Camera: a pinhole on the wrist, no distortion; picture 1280 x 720 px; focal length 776.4 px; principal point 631.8 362.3 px. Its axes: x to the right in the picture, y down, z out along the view. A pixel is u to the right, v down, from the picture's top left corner.
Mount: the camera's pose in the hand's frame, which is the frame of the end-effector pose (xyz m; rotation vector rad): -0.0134 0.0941 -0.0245 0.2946 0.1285 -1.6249
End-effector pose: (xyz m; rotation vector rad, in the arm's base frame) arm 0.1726 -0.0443 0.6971 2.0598 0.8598 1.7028
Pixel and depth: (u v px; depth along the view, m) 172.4 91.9 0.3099
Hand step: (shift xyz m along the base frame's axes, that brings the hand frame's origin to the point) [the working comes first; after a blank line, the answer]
In the camera's frame: -0.1834 -0.1079 0.3099

0.3332 -0.2066 -0.0635
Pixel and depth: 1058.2 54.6 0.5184
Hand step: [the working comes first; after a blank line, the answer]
In the camera's frame: 0.2847 -0.2055 0.5184

0.2638 0.0886 -0.4879
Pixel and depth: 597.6 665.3 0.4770
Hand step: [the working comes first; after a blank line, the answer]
In the camera's frame: -0.0210 0.1862 0.4770

0.4470 0.1492 -0.0282
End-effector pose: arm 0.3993 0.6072 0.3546 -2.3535 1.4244 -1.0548
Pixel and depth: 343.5 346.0 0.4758
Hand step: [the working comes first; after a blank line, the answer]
In the camera's frame: -0.1767 -0.0100 0.4758

0.1982 -0.1066 -0.4499
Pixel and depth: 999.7 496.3 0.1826
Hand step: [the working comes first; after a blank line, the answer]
In the camera's frame: 0.0865 0.0315 0.1826

0.1114 0.0016 -0.0788
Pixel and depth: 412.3 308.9 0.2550
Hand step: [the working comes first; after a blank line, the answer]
In the camera's frame: -0.0721 -0.0175 0.2550

0.0726 -0.0492 -0.2482
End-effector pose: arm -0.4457 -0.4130 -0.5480 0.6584 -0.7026 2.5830
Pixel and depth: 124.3 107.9 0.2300
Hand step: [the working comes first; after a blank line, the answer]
In the camera's frame: -0.1503 -0.0754 0.2300

0.0769 -0.2992 0.0507
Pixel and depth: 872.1 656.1 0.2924
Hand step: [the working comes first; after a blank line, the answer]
In the camera's frame: 0.0905 0.1106 0.2924

0.0695 -0.0571 0.2452
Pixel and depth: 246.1 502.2 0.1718
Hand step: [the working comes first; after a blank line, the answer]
In the camera's frame: -0.0853 0.0310 0.1718

-0.0069 -0.1942 0.0804
